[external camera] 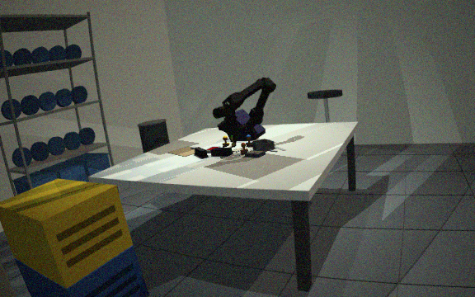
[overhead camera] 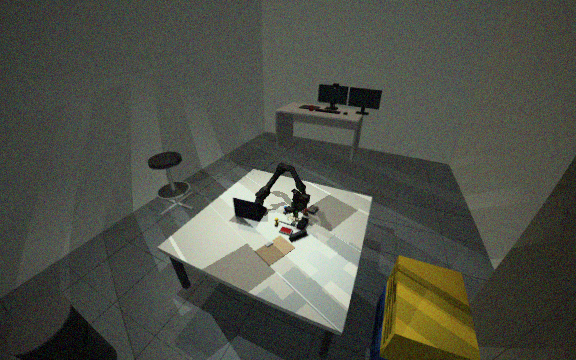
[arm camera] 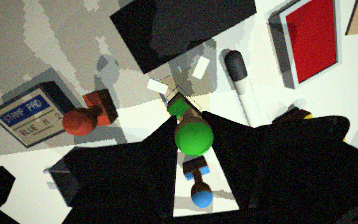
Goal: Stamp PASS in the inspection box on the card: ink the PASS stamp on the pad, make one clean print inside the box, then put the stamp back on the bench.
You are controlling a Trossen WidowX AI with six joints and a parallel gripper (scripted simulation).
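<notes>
Now: the pale card 1 cm behind my gripper tip and 5 cm below it. The rest, counted from my gripper tip: black block (7 cm ahead, 4 cm to the right, 3 cm below); then marker (3 cm behind, 7 cm to the right, 4 cm below); then green stamp (right at my gripper tip).
</notes>
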